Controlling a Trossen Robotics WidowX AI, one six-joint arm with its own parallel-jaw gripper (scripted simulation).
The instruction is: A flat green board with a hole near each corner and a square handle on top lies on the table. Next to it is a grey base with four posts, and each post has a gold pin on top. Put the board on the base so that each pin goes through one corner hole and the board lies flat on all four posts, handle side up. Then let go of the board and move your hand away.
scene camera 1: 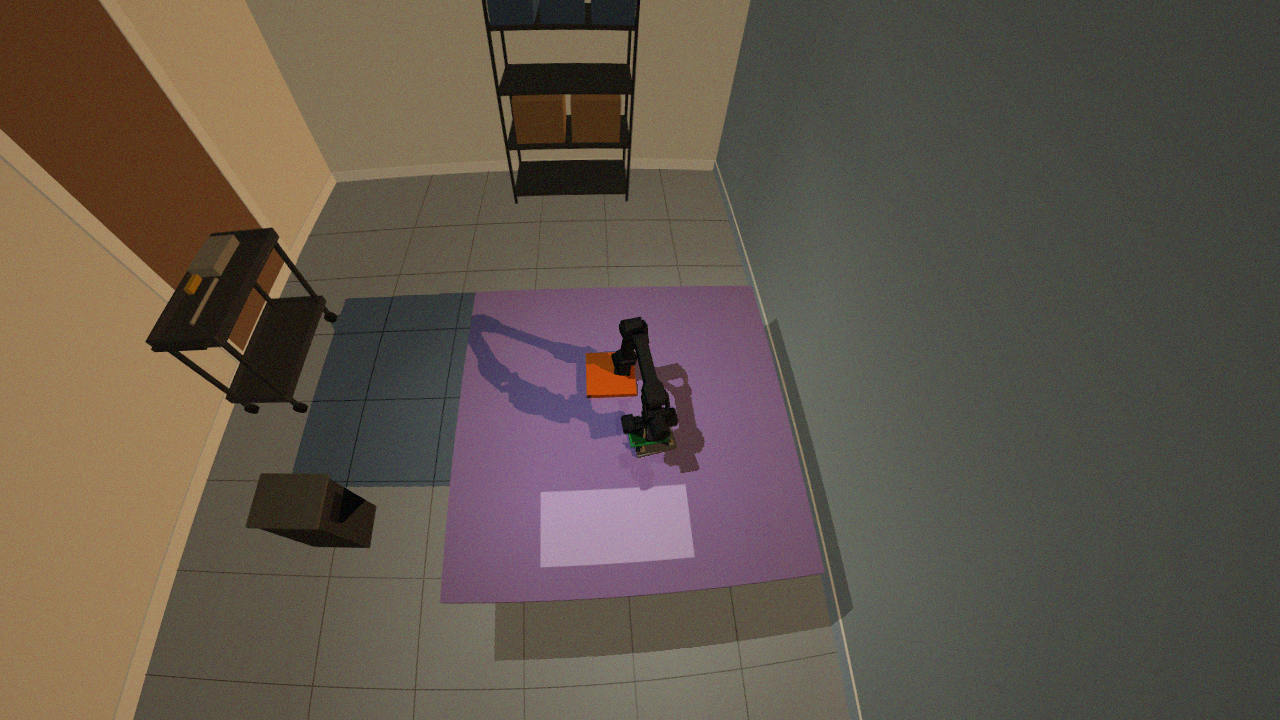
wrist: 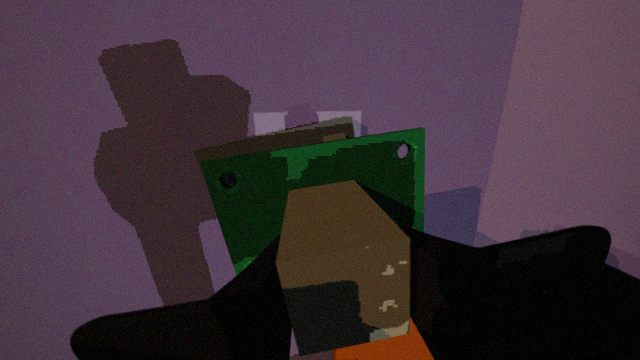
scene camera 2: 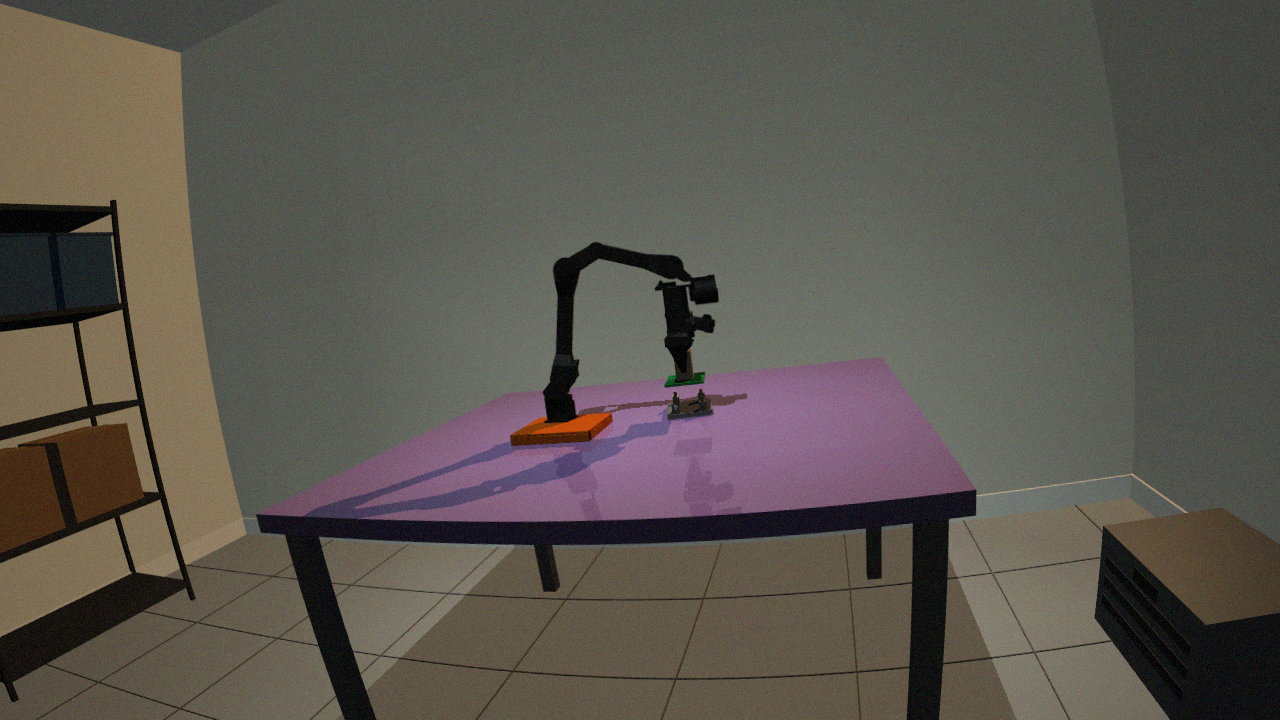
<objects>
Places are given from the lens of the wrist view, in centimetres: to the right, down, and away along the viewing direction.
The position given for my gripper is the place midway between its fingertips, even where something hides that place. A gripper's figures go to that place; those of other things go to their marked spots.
my gripper [wrist: 329,228]: 1, 3, 11
grey base [wrist: 310,134]: -1, -4, 19
</objects>
